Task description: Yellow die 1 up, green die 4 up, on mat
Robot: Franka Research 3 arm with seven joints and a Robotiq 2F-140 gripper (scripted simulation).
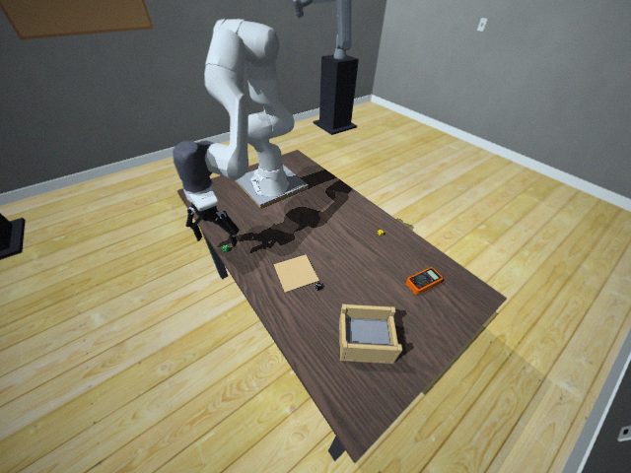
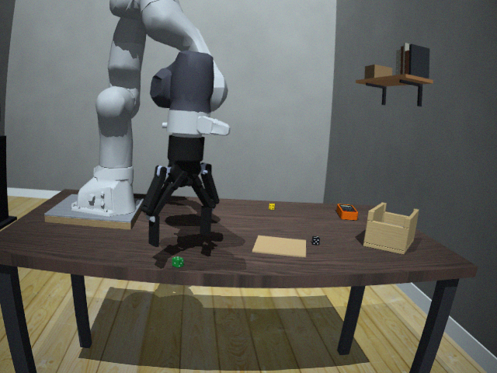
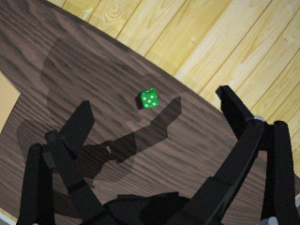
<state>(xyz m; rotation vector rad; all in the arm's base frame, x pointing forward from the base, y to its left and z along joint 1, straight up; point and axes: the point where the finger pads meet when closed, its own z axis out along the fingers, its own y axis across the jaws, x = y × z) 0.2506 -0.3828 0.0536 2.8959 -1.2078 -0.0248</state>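
Right now my hand is 1 cm past the green die, 2 cm to the right of it and 7 cm above it. Round my hand: black die 36 cm ahead, 24 cm to the left, 7 cm below; tan mat 26 cm ahead, 21 cm to the left, 8 cm below; wooden box 61 cm ahead, 25 cm to the left, 3 cm below.
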